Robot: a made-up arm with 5 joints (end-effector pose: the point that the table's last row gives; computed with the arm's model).
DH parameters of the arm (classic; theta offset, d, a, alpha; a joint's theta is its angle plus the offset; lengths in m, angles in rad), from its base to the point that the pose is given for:
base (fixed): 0.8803 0 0.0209 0
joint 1: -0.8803 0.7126 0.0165 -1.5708
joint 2: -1.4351 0 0.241 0
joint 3: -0.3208 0 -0.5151 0
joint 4: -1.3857 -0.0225 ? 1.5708
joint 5: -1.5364 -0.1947 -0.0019 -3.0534
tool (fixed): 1.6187 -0.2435 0 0
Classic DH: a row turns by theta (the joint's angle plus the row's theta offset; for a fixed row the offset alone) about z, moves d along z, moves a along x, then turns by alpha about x.
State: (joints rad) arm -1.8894 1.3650 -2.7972 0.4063 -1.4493
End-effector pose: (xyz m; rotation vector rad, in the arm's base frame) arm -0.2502 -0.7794 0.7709 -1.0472 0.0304 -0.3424
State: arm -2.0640 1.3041 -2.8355 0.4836 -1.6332
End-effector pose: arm -0.3803 -0.7138 0.8344 -1.0303 0.2177 -0.3321
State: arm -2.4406 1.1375 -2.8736 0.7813 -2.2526
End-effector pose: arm -0.5940 -0.4879 0.9598 -0.6851 0.5900 -0.1290
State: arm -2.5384 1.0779 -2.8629 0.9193 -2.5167
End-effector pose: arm -0.6292 -0.4133 0.9889 -0.4954 0.6248 0.0155
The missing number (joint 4, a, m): -0.048
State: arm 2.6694 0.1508 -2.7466 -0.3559 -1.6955
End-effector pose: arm -0.1927 0.1228 1.4811 -1.3743 2.6117 -0.1634
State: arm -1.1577 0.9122 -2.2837 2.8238 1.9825
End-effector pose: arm 0.2543 -0.6399 0.7798 -0.9075 1.8810 -2.2608
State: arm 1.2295 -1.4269 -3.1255 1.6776 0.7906
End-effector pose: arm -0.2126 -0.7305 0.8292 2.4601 -1.5832 -0.0239
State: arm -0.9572 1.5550 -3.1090 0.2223 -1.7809
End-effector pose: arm 0.4841 -0.6554 0.7999 -1.3149 -0.3369 0.7669
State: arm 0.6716 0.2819 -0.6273 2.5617 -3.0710
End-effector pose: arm 0.2782 0.1983 0.4962 -2.4978 -0.9461 -1.1369
